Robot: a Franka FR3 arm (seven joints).
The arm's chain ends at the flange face. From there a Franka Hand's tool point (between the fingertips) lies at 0.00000 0.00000 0.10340 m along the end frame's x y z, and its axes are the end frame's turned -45 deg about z.
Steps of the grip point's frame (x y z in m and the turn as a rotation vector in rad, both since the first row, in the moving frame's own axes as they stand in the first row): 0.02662, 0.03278, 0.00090, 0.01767, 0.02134, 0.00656; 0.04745, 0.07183, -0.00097, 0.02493, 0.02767, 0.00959; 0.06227, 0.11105, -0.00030, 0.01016, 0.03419, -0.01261; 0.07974, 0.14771, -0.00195, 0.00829, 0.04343, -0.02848; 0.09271, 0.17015, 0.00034, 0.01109, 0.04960, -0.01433; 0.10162, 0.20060, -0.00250, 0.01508, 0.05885, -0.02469; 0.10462, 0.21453, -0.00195, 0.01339, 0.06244, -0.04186
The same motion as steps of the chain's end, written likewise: 0.04172, 0.00721, 0.00094, 0.02758, 0.00260, 0.00656; 0.08412, 0.02108, -0.00090, 0.03719, 0.00194, 0.00959; 0.12082, 0.03775, -0.00023, 0.03136, 0.01699, -0.01261; 0.15832, 0.05188, -0.00185, 0.03657, 0.02485, -0.02848; 0.18309, 0.05921, 0.00047, 0.04291, 0.02723, -0.01433; 0.21057, 0.07543, -0.00231, 0.05228, 0.03095, -0.02469; 0.22221, 0.08333, -0.00174, 0.05362, 0.03468, -0.04186
